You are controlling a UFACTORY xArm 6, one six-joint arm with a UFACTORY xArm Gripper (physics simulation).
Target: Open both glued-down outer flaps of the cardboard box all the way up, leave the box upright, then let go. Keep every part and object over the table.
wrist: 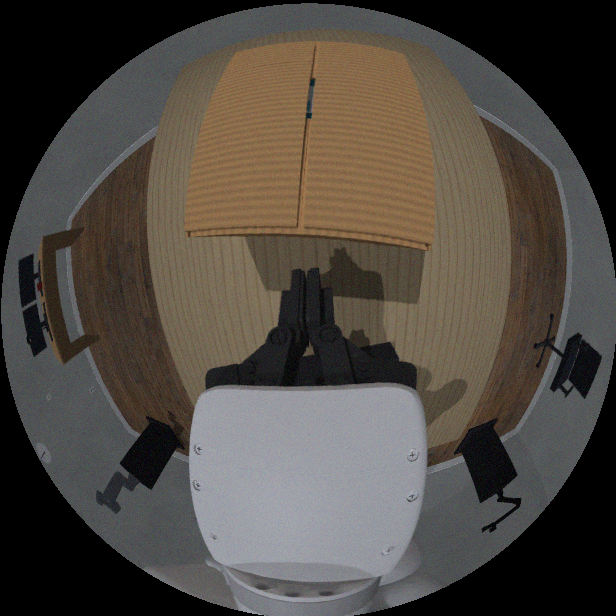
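Observation:
A cardboard box (310,143) stands upright on a pale mat in the upper half of the wrist view. Its two outer flaps lie flat and closed. They meet at a centre seam (304,160), with a small dark blue strip (310,97) on the seam near the far end. My gripper (306,275) is shut and empty, its black fingers pressed together. It hovers above the mat just in front of the box's near edge, clear of the flaps. Its shadow falls on the mat and the box's front face.
The pale mat (218,321) covers the middle of a wooden table (109,298). A wooden chair (57,293) stands off the table's left edge. Black camera stands (146,459) (488,465) (574,362) stand around the table on the grey floor.

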